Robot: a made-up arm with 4 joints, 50 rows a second.
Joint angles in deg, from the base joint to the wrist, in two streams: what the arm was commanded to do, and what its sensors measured. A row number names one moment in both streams.
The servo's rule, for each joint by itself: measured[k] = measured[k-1] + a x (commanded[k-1-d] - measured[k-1]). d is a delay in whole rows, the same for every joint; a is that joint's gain. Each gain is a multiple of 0.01, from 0.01 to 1. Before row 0 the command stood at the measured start. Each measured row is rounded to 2 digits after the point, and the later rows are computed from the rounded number. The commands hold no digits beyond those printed.
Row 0, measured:
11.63 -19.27 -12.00 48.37
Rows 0 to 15, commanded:
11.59 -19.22 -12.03 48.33
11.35 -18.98 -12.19 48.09
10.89 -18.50 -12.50 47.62
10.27 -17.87 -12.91 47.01
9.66 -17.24 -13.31 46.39
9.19 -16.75 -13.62 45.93
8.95 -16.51 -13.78 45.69
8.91 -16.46 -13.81 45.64
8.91 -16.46 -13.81 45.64
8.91 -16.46 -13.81 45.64
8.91 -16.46 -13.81 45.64
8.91 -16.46 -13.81 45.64
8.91 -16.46 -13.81 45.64
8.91 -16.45 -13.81 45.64
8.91 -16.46 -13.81 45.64
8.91 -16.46 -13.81 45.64
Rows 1 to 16, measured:
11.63 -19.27 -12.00 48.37
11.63 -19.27 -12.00 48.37
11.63 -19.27 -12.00 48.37
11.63 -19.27 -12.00 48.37
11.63 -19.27 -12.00 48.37
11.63 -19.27 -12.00 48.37
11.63 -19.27 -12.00 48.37
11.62 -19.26 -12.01 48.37
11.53 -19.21 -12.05 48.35
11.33 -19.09 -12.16 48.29
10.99 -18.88 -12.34 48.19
10.56 -18.60 -12.57 48.05
10.12 -18.29 -12.82 47.88
9.75 -17.99 -13.05 47.70
9.48 -17.73 -13.23 47.54
9.30 -17.51 -13.37 47.39
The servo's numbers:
d 7
a 0.32 0.17 0.24 0.08

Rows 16 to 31, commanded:
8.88 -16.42 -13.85 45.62
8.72 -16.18 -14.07 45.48
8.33 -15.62 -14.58 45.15
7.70 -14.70 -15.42 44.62
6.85 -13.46 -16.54 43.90
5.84 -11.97 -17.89 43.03
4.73 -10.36 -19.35 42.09
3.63 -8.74 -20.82 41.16
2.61 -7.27 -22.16 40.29
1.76 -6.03 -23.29 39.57
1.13 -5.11 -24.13 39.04
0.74 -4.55 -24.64 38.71
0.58 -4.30 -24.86 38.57
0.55 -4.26 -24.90 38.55
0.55 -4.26 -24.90 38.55
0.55 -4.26 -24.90 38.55
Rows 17 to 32, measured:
9.18 -17.33 -13.48 47.25
9.09 -17.18 -13.56 47.12
9.03 -17.06 -13.62 47.00
8.99 -16.96 -13.67 46.89
8.96 -16.87 -13.70 46.79
8.94 -16.80 -13.73 46.70
8.93 -16.74 -13.75 46.62
8.91 -16.69 -13.77 46.54
8.85 -16.60 -13.84 46.46
8.68 -16.43 -14.02 46.36
8.37 -16.14 -14.36 46.22
7.88 -15.68 -14.88 46.03
7.23 -15.05 -15.60 45.79
6.43 -14.25 -16.50 45.49
5.53 -13.31 -17.54 45.14
4.60 -12.28 -18.65 44.75

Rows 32 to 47, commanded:
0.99 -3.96 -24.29 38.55
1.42 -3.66 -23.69 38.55
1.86 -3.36 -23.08 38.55
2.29 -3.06 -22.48 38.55
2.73 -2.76 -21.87 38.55
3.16 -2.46 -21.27 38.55
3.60 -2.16 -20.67 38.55
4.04 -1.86 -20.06 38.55
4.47 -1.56 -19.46 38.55
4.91 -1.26 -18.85 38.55
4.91 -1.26 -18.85 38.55
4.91 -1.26 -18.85 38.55
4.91 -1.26 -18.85 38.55
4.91 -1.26 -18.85 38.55
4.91 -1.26 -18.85 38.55
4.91 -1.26 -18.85 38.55
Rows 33 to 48, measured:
3.69 -11.22 -19.76 44.34
2.87 -10.18 -20.81 43.92
2.19 -9.22 -21.73 43.50
1.67 -8.38 -22.48 43.11
1.31 -7.68 -23.06 42.75
1.07 -7.10 -23.50 42.41
0.90 -6.62 -23.84 42.10
0.93 -6.17 -23.95 41.82
1.09 -5.74 -23.89 41.56
1.34 -5.34 -23.70 41.32
1.64 -4.95 -23.41 41.10
1.99 -4.58 -23.04 40.90
2.36 -4.22 -22.62 40.71
2.76 -3.87 -22.15 40.54
3.17 -3.53 -21.65 40.38
3.59 -3.20 -21.12 40.23

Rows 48 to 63, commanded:
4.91 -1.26 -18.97 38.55
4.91 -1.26 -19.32 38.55
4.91 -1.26 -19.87 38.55
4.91 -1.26 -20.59 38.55
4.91 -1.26 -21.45 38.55
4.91 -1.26 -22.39 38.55
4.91 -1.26 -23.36 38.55
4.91 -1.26 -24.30 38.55
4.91 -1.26 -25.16 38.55
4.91 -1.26 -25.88 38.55
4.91 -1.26 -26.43 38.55
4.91 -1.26 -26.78 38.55
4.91 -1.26 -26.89 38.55
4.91 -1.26 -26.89 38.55
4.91 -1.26 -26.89 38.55
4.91 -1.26 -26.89 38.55
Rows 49 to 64, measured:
4.01 -2.87 -20.58 40.10
4.30 -2.60 -20.16 39.98
4.50 -2.37 -19.85 39.87
4.63 -2.18 -19.61 39.76
4.72 -2.02 -19.43 39.66
4.78 -1.89 -19.29 39.57
4.82 -1.78 -19.18 39.49
4.85 -1.69 -19.13 39.41
4.87 -1.62 -19.18 39.34
4.88 -1.56 -19.35 39.28
4.89 -1.51 -19.65 39.22
4.90 -1.47 -20.08 39.17
4.90 -1.43 -20.63 39.12
4.90 -1.40 -21.29 39.07
4.90 -1.38 -22.01 39.03
4.90 -1.36 -22.77 38.99

